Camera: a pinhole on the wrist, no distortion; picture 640 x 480 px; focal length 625.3 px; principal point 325.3 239.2 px. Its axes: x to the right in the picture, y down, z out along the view. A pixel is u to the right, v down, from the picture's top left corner.
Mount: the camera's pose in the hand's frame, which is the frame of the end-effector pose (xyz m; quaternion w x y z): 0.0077 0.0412 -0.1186 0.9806 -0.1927 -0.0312 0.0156
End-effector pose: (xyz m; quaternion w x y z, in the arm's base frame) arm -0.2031 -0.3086 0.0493 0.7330 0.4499 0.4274 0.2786
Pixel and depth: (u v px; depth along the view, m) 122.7 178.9 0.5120
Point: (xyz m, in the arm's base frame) 0.0201 -0.5338 0.3677
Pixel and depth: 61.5 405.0 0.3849
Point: -0.1308 -0.4123 0.4070
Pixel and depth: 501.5 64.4 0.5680
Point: 0.2743 -0.3533 0.2123
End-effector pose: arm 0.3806 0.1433 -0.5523 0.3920 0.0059 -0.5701 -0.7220
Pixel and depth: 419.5 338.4 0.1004
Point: 0.4367 0.1048 -0.4781
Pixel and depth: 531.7 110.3 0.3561
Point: 0.2612 0.2801 -0.3286
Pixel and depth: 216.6 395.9 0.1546
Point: 0.4729 0.1615 -0.4516
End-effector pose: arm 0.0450 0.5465 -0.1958 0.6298 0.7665 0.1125 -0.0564
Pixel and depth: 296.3 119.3 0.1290
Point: 0.0555 0.5243 -0.1327
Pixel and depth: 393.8 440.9 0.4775
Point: 0.1730 0.2214 0.0937
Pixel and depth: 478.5 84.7 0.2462
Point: 0.1228 0.4050 -0.1584
